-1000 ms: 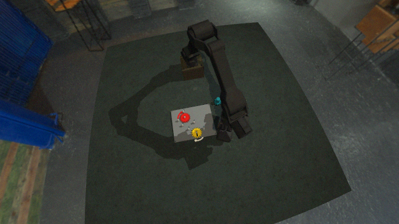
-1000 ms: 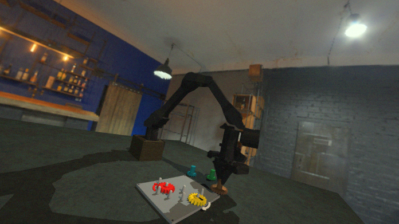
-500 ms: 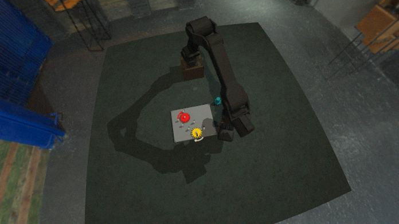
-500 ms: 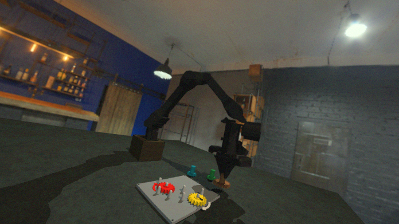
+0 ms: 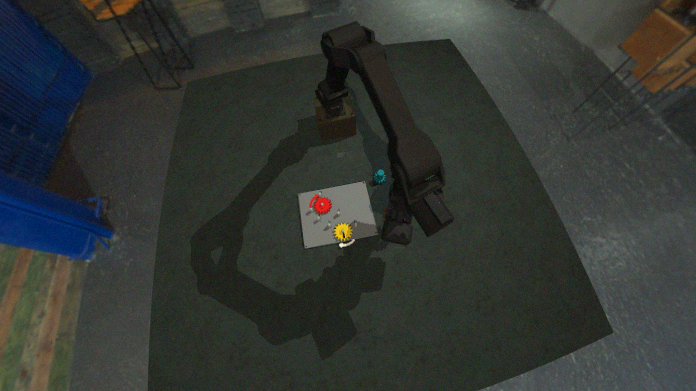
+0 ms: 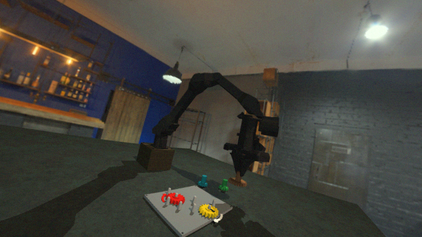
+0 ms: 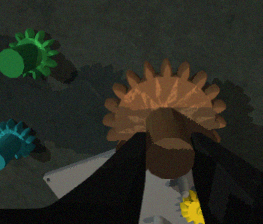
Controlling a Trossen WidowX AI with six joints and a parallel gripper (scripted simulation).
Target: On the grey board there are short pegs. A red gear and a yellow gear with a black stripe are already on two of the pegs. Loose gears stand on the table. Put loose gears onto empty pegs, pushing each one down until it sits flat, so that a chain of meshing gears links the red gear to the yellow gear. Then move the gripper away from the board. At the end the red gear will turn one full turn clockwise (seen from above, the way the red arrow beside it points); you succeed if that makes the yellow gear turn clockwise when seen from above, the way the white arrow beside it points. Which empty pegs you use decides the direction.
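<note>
The yellow gear is 14 cm to the right of my gripper tip and 8 cm below it. From my gripper tip the other things lie so: green gear 8 cm behind, 6 cm to the left, 8 cm below; brown gear 1 cm below; white arrow 3 cm ahead, 14 cm to the right, 9 cm below.
</note>
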